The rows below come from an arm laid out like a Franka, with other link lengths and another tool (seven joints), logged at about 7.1 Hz.
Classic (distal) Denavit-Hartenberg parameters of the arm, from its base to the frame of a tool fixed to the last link. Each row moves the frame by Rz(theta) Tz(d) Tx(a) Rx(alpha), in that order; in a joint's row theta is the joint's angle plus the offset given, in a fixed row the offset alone. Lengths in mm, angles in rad.
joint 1: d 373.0, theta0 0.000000, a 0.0, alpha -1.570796
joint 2: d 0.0, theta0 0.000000, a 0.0, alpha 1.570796
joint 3: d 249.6, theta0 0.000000, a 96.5, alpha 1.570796
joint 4: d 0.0, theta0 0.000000, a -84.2, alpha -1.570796
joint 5: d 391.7, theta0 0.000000, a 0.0, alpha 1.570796
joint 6: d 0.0, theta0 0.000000, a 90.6, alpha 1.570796
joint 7: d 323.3, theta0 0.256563, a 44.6, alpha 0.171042
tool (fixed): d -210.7, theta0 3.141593, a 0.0, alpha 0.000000
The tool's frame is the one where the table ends.
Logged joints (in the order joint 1, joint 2, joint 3, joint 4, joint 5, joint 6, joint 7), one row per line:
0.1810, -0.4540, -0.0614, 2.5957, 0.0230, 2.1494, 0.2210
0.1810, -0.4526, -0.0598, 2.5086, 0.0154, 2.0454, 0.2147
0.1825, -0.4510, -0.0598, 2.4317, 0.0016, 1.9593, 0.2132
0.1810, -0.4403, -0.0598, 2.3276, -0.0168, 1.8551, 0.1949
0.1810, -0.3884, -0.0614, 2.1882, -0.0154, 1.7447, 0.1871
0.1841, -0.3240, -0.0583, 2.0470, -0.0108, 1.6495, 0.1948
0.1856, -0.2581, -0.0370, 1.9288, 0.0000, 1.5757, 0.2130
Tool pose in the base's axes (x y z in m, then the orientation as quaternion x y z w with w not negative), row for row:
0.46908, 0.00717, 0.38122, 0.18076, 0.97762, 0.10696, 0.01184
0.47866, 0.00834, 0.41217, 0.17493, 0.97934, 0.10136, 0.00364
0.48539, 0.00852, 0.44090, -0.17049, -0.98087, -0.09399, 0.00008
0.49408, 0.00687, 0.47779, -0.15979, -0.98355, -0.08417, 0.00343
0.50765, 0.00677, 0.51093, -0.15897, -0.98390, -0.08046, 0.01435
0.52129, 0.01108, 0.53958, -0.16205, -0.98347, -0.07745, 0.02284
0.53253, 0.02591, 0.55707, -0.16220, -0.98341, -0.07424, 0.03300
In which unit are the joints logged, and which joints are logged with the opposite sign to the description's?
The joints are logged in radians. Opposite sign: joint 4.
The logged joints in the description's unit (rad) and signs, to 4 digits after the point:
0.1810, -0.4540, -0.0614, -2.5957, 0.0230, 2.1494, 0.2210
0.1810, -0.4526, -0.0598, -2.5086, 0.0154, 2.0454, 0.2147
0.1825, -0.4510, -0.0598, -2.4317, 0.0016, 1.9593, 0.2132
0.1810, -0.4403, -0.0598, -2.3276, -0.0168, 1.8551, 0.1949
0.1810, -0.3884, -0.0614, -2.1882, -0.0154, 1.7447, 0.1871
0.1841, -0.3240, -0.0583, -2.0470, -0.0108, 1.6495, 0.1948
0.1856, -0.2581, -0.0370, -1.9288, 0.0000, 1.5757, 0.2130

